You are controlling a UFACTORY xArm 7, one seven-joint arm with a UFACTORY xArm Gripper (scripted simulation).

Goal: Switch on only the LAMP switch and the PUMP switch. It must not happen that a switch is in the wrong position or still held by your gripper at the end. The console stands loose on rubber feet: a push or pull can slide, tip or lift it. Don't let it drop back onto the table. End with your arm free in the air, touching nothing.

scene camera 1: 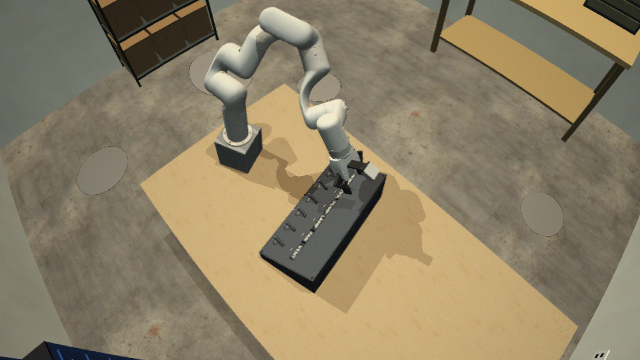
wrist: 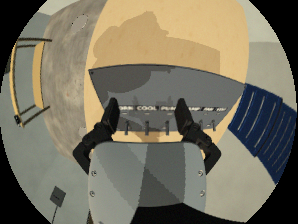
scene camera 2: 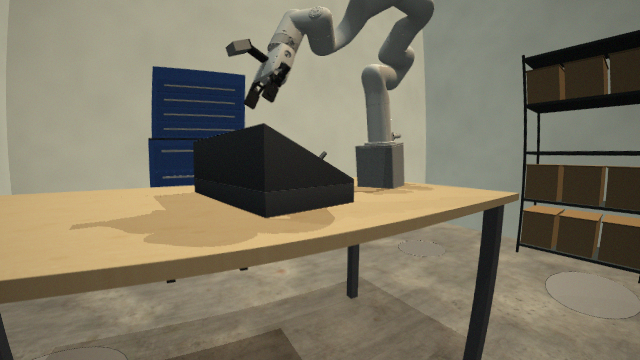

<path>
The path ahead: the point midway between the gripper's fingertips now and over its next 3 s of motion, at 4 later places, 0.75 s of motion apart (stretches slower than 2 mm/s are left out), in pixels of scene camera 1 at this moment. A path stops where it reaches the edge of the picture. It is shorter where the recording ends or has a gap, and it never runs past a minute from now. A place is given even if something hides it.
My gripper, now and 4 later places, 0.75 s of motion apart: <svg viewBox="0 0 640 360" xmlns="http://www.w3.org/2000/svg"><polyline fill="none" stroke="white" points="355,183 349,192 344,198 337,207 333,214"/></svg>
</path>
